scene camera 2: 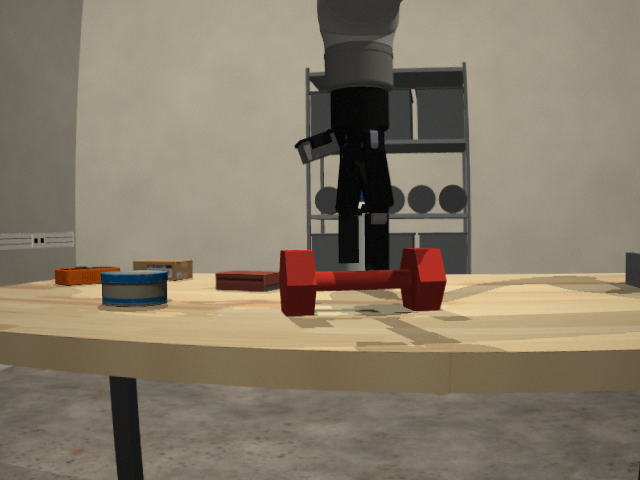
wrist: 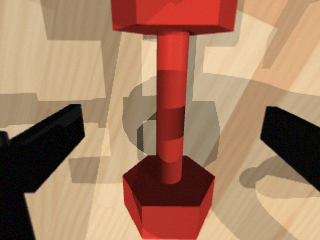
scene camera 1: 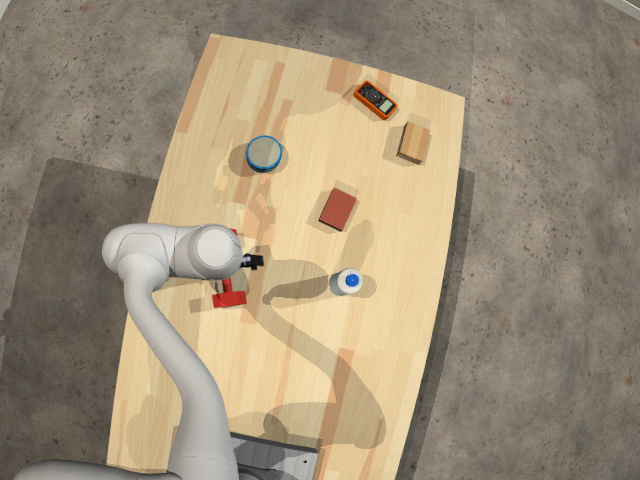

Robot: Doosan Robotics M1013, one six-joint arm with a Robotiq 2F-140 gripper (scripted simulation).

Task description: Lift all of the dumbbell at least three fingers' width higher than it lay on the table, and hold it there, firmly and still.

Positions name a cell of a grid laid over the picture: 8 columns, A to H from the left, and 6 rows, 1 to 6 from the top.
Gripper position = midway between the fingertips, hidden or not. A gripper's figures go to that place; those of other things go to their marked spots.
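A red dumbbell (scene camera 2: F4) is there at 0.76 m from the lens, while my own gripper (scene camera 2: E4) is 0.78 m from the lens.
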